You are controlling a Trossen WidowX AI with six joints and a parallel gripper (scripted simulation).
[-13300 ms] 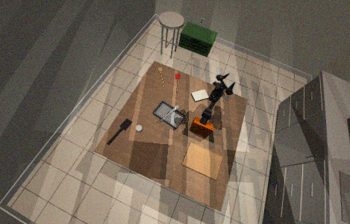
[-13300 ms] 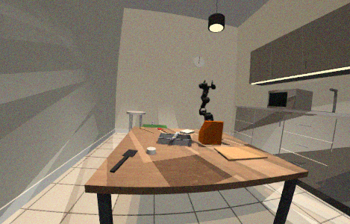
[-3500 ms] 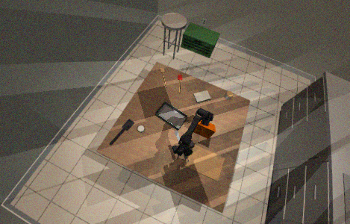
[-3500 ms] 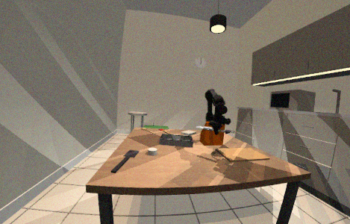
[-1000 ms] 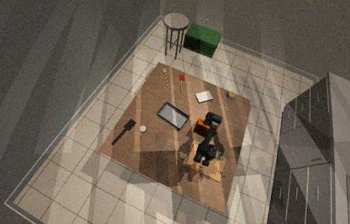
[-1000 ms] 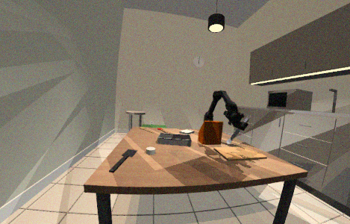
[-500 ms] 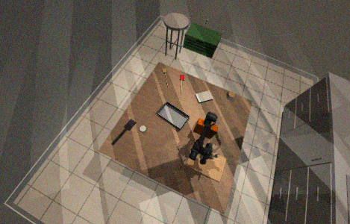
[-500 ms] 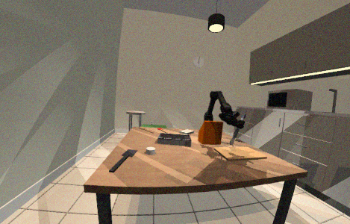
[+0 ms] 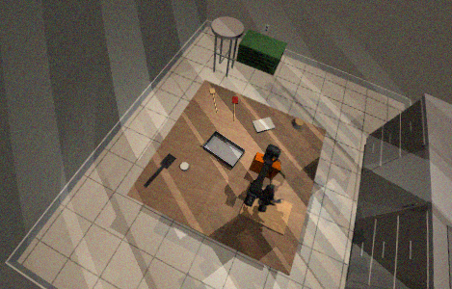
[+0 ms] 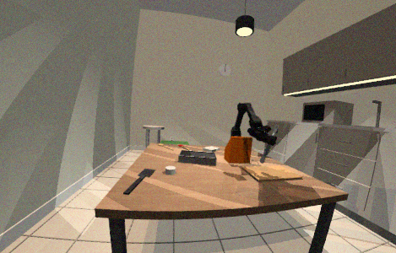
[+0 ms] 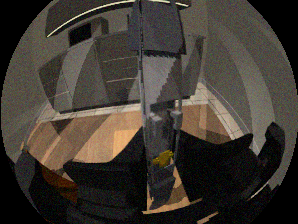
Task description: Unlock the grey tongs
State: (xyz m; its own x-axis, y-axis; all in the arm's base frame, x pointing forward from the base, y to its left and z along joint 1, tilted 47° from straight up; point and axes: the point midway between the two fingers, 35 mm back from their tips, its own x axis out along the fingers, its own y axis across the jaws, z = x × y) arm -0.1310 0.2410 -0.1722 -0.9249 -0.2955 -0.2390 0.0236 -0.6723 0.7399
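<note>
Right now my gripper tip is 22 cm above the wooden board. Also, from my gripper tip: white pad 30 cm ahead, 69 cm to the right, 22 cm below; then roasting tin 51 cm ahead, 28 cm to the right, 20 cm below; then small yellow piece 4 cm ahead, 1 cm above.
</note>
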